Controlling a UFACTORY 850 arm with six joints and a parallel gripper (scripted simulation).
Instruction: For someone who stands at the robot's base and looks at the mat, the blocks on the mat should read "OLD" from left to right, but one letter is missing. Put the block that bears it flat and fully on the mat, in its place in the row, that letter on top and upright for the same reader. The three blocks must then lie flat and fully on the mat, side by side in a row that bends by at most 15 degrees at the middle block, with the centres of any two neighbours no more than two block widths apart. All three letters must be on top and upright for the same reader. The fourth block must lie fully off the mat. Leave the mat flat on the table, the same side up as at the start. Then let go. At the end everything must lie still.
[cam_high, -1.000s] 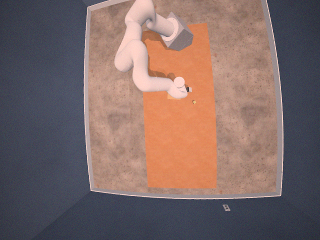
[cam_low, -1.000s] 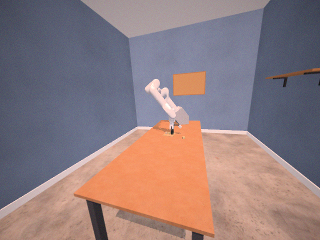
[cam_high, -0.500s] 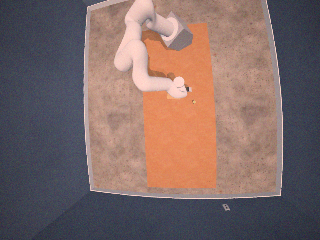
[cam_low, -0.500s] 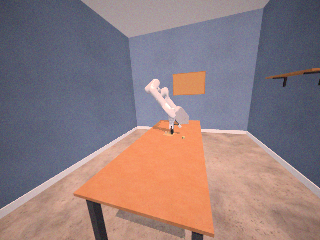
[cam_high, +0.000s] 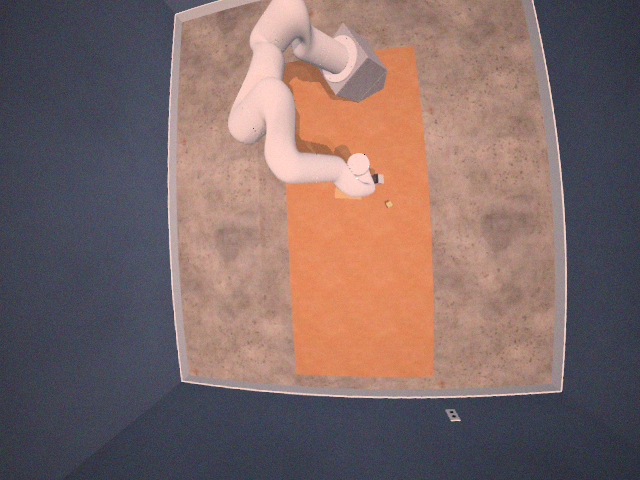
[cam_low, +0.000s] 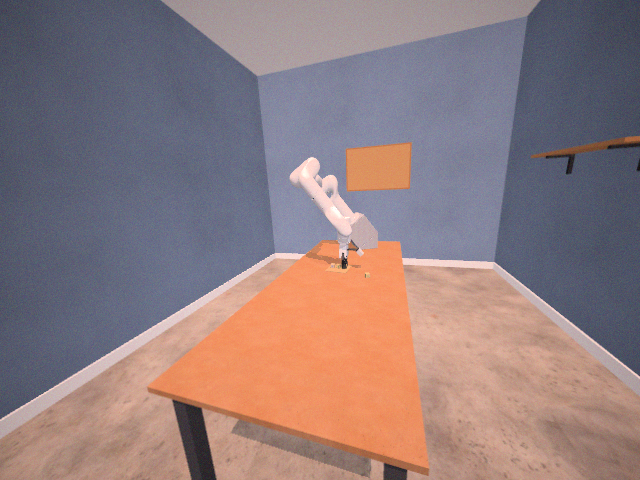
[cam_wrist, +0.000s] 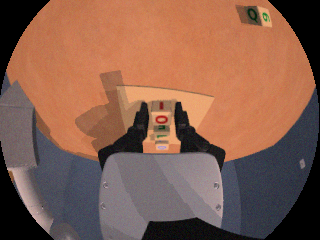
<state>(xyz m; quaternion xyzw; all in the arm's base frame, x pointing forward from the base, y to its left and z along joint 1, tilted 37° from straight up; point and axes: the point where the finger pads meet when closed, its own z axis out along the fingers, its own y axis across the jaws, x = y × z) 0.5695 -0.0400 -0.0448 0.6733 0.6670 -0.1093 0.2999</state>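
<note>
Now: hand 4 cm to the left of the light tan mat and 3 cm above it.
</note>
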